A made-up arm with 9 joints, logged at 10 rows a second.
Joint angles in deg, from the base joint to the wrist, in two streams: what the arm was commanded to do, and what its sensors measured. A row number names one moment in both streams.
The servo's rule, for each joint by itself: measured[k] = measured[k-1] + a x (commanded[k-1-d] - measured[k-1]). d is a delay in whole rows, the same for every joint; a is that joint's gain. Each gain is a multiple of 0.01, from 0.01 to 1. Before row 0 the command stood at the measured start. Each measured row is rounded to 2 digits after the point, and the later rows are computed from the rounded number. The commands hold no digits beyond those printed.
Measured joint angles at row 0: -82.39 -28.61 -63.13 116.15 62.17 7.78 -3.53 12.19 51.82
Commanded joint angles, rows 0 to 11: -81.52 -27.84 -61.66 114.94 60.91 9.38 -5.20 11.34 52.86; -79.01 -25.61 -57.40 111.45 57.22 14.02 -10.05 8.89 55.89; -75.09 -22.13 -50.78 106.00 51.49 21.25 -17.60 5.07 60.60; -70.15 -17.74 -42.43 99.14 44.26 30.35 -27.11 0.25 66.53; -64.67 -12.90 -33.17 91.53 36.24 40.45 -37.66 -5.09 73.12; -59.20 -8.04 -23.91 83.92 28.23 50.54 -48.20 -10.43 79.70; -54.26 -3.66 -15.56 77.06 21.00 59.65 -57.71 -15.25 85.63; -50.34 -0.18 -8.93 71.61 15.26 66.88 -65.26 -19.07 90.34; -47.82 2.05 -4.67 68.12 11.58 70.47 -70.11 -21.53 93.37; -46.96 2.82 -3.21 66.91 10.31 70.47 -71.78 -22.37 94.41; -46.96 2.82 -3.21 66.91 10.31 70.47 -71.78 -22.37 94.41; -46.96 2.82 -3.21 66.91 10.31 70.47 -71.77 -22.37 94.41
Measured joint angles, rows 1 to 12: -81.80 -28.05 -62.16 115.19 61.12 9.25 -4.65 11.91 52.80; -79.90 -26.27 -59.02 112.24 57.88 13.64 -8.27 10.91 55.70; -76.63 -23.25 -53.58 107.31 52.58 20.64 -14.52 8.98 60.31; -72.22 -19.23 -46.22 100.86 45.67 29.57 -22.96 6.10 66.16; -67.09 -14.61 -37.61 93.49 37.84 39.58 -32.81 2.41 72.70; -61.72 -9.81 -28.57 85.93 29.86 49.66 -43.12 -1.83 79.28; -56.65 -5.32 -19.98 78.92 22.51 58.85 -52.90 -6.26 85.25; -52.36 -1.57 -12.69 73.15 16.49 66.24 -61.18 -10.49 90.03; -49.27 1.07 -7.40 69.18 12.41 70.13 -67.16 -14.13 93.17; -47.70 2.35 -4.63 67.39 10.67 70.44 -70.26 -16.85 94.34; -47.20 2.69 -3.69 67.01 10.37 70.47 -71.28 -18.67 94.41; -47.04 2.78 -3.37 66.93 10.32 70.47 -71.61 -19.89 94.41
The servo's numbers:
d 0
a 0.68 0.73 0.66 0.79 0.83 0.92 0.67 0.33 0.94

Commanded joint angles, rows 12 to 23: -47.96 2.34 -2.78 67.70 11.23 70.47 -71.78 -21.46 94.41; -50.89 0.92 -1.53 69.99 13.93 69.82 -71.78 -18.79 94.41; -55.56 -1.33 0.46 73.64 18.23 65.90 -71.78 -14.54 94.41; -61.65 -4.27 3.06 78.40 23.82 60.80 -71.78 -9.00 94.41; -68.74 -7.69 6.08 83.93 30.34 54.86 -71.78 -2.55 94.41; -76.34 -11.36 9.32 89.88 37.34 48.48 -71.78 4.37 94.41; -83.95 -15.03 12.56 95.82 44.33 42.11 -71.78 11.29 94.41; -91.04 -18.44 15.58 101.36 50.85 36.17 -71.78 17.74 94.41; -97.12 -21.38 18.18 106.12 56.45 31.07 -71.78 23.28 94.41; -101.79 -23.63 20.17 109.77 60.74 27.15 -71.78 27.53 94.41; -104.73 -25.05 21.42 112.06 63.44 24.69 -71.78 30.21 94.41; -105.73 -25.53 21.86 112.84 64.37 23.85 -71.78 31.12 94.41
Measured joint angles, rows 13 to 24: -47.67 2.46 -2.98 67.54 11.08 70.47 -71.72 -20.41 94.41; -49.86 1.34 -2.02 69.48 13.45 69.87 -71.76 -19.88 94.41; -53.74 -0.61 -0.38 72.77 17.42 66.22 -71.77 -18.12 94.41; -59.12 -3.28 1.89 77.22 22.73 61.23 -71.78 -15.11 94.41; -65.66 -6.50 4.66 82.52 29.05 55.37 -71.78 -10.97 94.41; -72.92 -10.05 7.74 88.33 35.93 49.03 -71.78 -5.91 94.41; -80.42 -13.69 10.92 94.25 42.90 42.66 -71.78 -0.23 94.41; -87.64 -17.16 14.00 99.87 49.50 36.69 -71.78 5.70 94.41; -94.09 -20.24 16.76 104.81 55.27 31.52 -71.78 11.50 94.41; -99.33 -22.71 19.01 108.73 59.81 27.50 -71.78 16.79 94.41; -103.00 -24.42 20.60 111.36 62.82 24.91 -71.78 21.22 94.41; -104.86 -25.23 21.43 112.53 64.11 23.93 -71.78 24.49 94.41
